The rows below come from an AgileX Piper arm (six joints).
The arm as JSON. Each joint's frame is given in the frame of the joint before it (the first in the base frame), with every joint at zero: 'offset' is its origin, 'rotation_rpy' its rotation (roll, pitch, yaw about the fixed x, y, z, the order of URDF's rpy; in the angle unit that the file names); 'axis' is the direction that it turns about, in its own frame. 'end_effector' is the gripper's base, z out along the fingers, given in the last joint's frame.
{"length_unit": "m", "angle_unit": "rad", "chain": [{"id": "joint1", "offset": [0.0, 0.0, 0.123], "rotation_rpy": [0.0, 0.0, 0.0], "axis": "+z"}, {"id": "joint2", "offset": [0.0, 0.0, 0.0], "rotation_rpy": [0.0, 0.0, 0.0], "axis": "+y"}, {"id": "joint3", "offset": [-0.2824, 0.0, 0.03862], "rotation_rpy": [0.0, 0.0, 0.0], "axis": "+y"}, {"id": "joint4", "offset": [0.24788, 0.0, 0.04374], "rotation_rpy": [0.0, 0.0, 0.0], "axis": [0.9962, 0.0, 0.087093]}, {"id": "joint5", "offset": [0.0, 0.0, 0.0], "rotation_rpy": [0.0, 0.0, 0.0], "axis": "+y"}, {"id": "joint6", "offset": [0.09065, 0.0, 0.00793], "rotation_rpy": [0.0, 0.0, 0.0], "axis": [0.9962, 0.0, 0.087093]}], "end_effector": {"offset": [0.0, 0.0, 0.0], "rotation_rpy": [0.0, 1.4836, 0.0]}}
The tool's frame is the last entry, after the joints.
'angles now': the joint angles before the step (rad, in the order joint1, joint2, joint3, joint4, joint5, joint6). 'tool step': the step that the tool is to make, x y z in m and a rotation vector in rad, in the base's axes. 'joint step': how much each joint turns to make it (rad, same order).
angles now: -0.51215, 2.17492, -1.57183, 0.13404, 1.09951, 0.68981
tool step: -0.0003, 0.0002, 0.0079, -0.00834, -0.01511, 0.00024
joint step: 0.00004, -0.01837, -0.00100, 0.00000, 0.00213, 0.00005
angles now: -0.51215, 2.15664, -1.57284, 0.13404, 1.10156, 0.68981
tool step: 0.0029, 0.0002, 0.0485, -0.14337, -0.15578, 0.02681
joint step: 0.01436, -0.11526, -0.00004, -0.05069, -0.09095, 0.00011
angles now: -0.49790, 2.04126, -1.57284, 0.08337, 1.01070, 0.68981
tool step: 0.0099, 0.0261, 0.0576, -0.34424, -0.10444, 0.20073
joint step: 0.11604, -0.12748, -0.00008, -0.28581, -0.11336, 0.01020
